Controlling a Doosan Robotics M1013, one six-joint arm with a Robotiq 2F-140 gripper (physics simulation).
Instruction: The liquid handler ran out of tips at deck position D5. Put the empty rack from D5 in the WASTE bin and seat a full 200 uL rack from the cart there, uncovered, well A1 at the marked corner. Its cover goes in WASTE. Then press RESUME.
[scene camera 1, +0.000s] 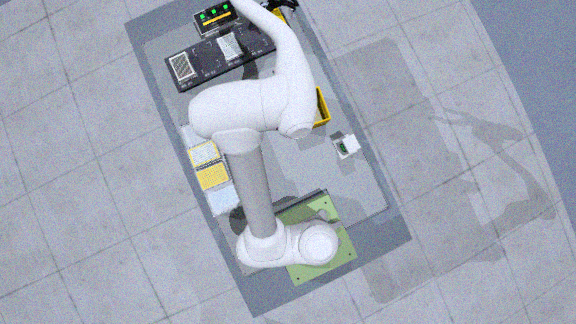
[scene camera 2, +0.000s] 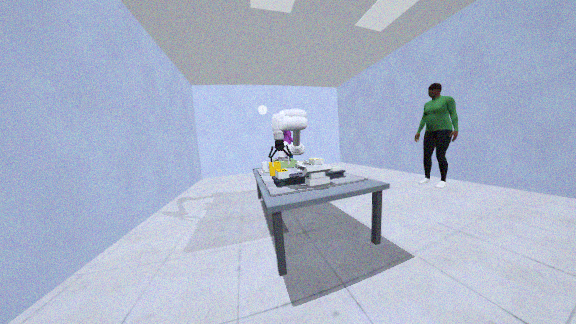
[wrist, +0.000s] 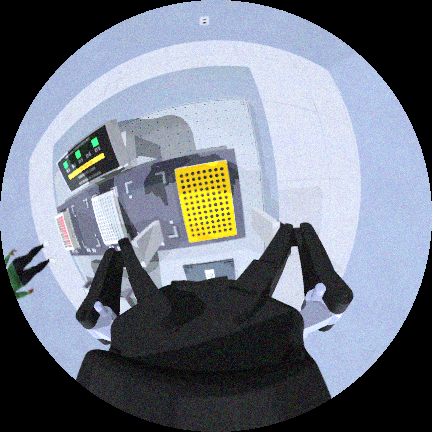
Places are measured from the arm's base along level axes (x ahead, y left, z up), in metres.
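Pixels of known places: gripper, between the fingertips: (scene camera 2: 281, 165) (wrist: 205, 224); arm's base, origin of its link: (scene camera 2: 283, 160).
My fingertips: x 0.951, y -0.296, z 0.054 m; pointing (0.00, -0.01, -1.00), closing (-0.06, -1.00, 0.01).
Observation:
Ahead of a thing's pixels: the offset from my fingertips to its top centre. "spot": to the spot under its first point. Level surfaces: height alone.
A yellow rack @[0.006 m right, 0.022 m ahead, 0.037 m down] (wrist: 206, 201) (scene camera 1: 278, 15) with rows of dark holes lies at the end position of the dark deck @[0.097 m down] (wrist: 145, 225) (scene camera 1: 204, 69). In the wrist view no cover shows on it. My gripper (wrist: 205, 224) (scene camera 2: 281, 157) is open and empty, above the deck, its fingers spread wider than the rack. In scene camera 1 the arm hides part of the rack. On the left side are a white rack with a yellow rim @[0.570 m left, 0.395 m back, 0.022 m down] (scene camera 1: 204, 153), a yellow rack @[0.580 m left, 0.503 m back, 0.022 m down] (scene camera 1: 212, 175) and a pale, clear-looking box @[0.590 m left, 0.610 m back, 0.079 m down] (scene camera 1: 223, 199). A yellow-walled bin @[0.040 m left, 0.431 m back, 0.018 m down] (scene camera 1: 324, 109) is partly hidden by the arm; no label is readable.
A white rack @[0.242 m left, 0.029 m ahead, 0.083 m down] (scene camera 1: 230, 46) (wrist: 107, 215) and another rack @[0.490 m left, 0.037 m ahead, 0.066 m down] (scene camera 1: 181, 66) (wrist: 66, 231) stand on the deck. A panel @[spot: 0.240 m left, 0.161 m ahead, 0.034 m down] (scene camera 1: 216, 18) (wrist: 90, 157) with green lamps stands behind it. A dark labelled block @[0.033 m left, 0.212 m back, 0.139 m down] (wrist: 215, 270) lies before the deck. A small white device @[0.038 m right, 0.660 m back, 0.023 m down] (scene camera 1: 345, 146) stands at the right.

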